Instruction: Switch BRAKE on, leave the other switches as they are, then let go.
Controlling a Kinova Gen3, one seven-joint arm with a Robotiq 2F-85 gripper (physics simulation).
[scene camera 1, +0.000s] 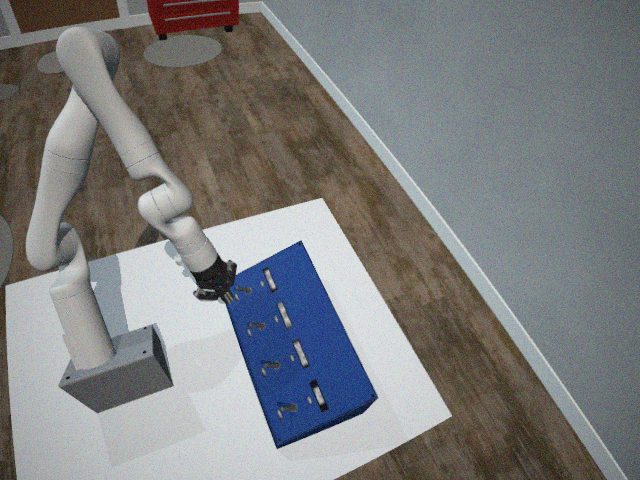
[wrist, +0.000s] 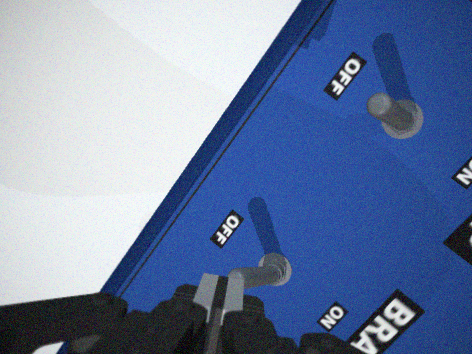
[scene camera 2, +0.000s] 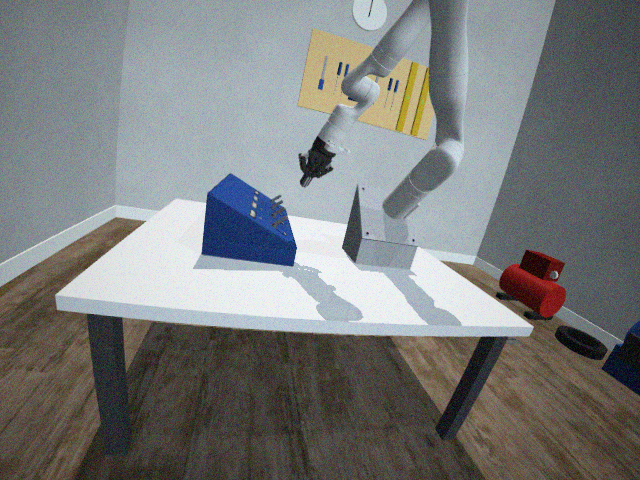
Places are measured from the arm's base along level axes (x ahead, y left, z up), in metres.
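Pixels of known places: gripper, fingertip midpoint: (scene camera 1: 229, 301) (wrist: 218, 305) (scene camera 2: 302, 185); arm's base at its link origin: (scene camera 1: 97, 359) (scene camera 2: 393, 208).
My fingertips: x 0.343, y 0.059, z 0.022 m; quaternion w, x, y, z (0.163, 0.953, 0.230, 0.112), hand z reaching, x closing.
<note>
For each thing: its top centre in the pictures, then the offset to it from my fingertips. "*": a spot on its surface instead. Level surfaces: height alone.
- BRAKE lever at its top centre: (wrist: 259, 296) dx +0.058, dy -0.038, dz -0.085 m
- partly cut BRAKE name plate at a spot on its surface: (wrist: 392, 320) * dx +0.139, dy -0.010, dz -0.094 m
- white table at its surface level: dz -0.214 m
The blue switch panel (scene camera 1: 323, 330) (scene camera 2: 242, 240) (wrist: 320, 200) slopes on the table. In the wrist view the BRAKE lever (wrist: 257, 275) leans toward the side of its OFF label (wrist: 226, 229); its ON label (wrist: 332, 316) and the partly cut BRAKE name plate (wrist: 392, 320) lie on the other side. My gripper (scene camera 1: 227, 298) (scene camera 2: 306, 181) (wrist: 218, 305) is shut and empty. In the wrist view its fingertips are left of the BRAKE lever, and one overlaps the lever's tip. Contact cannot be told. Panel words are unreadable in both scene views.
Another lever (wrist: 392, 112) leans toward its OFF label (wrist: 345, 75) in the wrist view. Further levers (scene camera 1: 270, 365) (scene camera 1: 287, 408) stand in the same row on the panel. The grey robot base (scene camera 1: 118, 374) (scene camera 2: 385, 253) is on the white table (scene camera 1: 403, 403) (scene camera 2: 206, 304).
</note>
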